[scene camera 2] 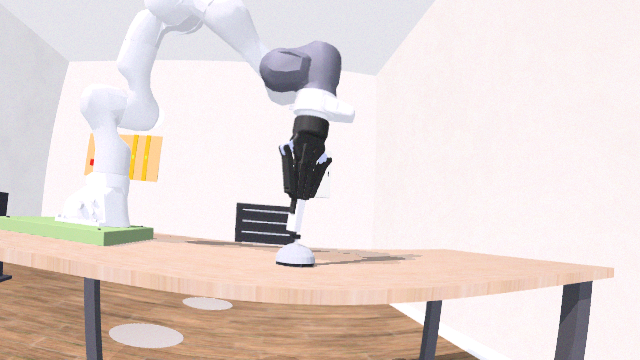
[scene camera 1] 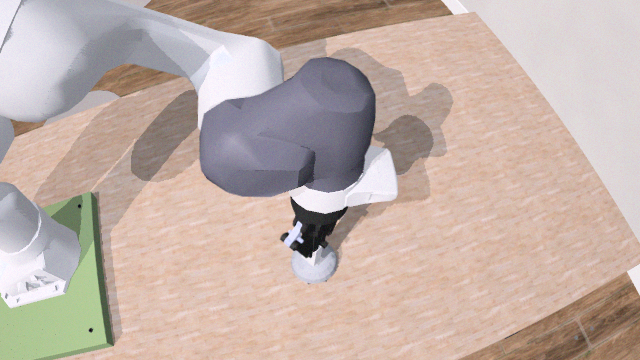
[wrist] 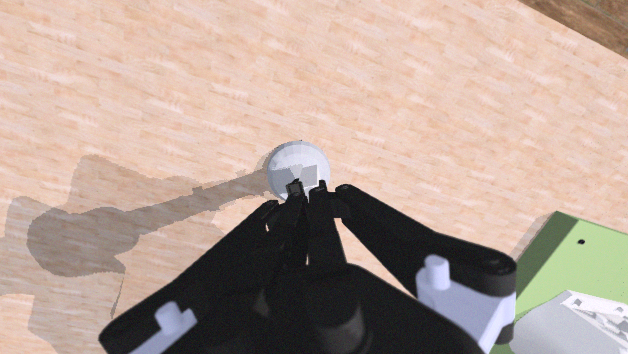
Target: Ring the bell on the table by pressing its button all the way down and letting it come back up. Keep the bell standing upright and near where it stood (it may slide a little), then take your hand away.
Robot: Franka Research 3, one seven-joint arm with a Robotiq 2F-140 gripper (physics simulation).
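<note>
The bell (scene camera 1: pixel 314 272) (scene camera 2: pixel 295 255) (wrist: pixel 299 154) is a pale grey dome with a dark base rim and stands upright on the table. Its small black button (scene camera 2: pixel 297 236) tops a short stem; in the wrist view the button is hidden by the fingertips. My gripper (scene camera 1: pixel 312 254) (scene camera 2: pixel 295 222) (wrist: pixel 312 178) is shut with nothing between its fingers and points down, slightly tilted. In the second scene view its pale fingertips are right at the top of the button; whether they touch it is too small to tell. The button stands raised above the dome.
The wooden table (scene camera 1: pixel 450 240) (scene camera 2: pixel 450 280) (wrist: pixel 150 75) carries the arm's green base plate (scene camera 1: pixel 60 325) (scene camera 2: pixel 127 236) (wrist: pixel 600 260), well to one side of the bell. A black slatted piece of furniture (scene camera 2: pixel 239 222) stands behind the table.
</note>
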